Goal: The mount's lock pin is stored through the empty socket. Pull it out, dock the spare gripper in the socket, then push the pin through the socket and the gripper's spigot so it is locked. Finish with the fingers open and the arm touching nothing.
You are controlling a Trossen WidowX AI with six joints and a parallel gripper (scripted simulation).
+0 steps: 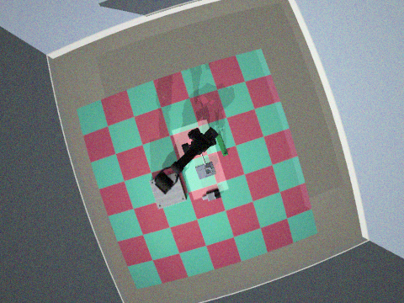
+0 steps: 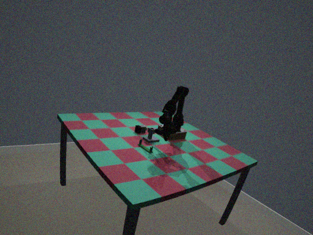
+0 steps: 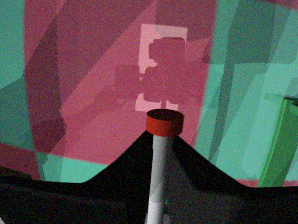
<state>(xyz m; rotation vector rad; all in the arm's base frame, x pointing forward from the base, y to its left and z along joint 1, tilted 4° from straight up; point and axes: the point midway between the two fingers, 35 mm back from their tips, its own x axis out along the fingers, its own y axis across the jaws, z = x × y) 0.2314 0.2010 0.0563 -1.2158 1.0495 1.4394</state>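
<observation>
My gripper tip is 14 cm short of the cradle, 3 cm to the left of it and 5 cm above it. Round my gripper tip: spare gripper 3 cm ahead, 32 cm to the right, 4 cm below; mount 3 cm ahead, 16 cm to the right, 2 cm below.
</observation>
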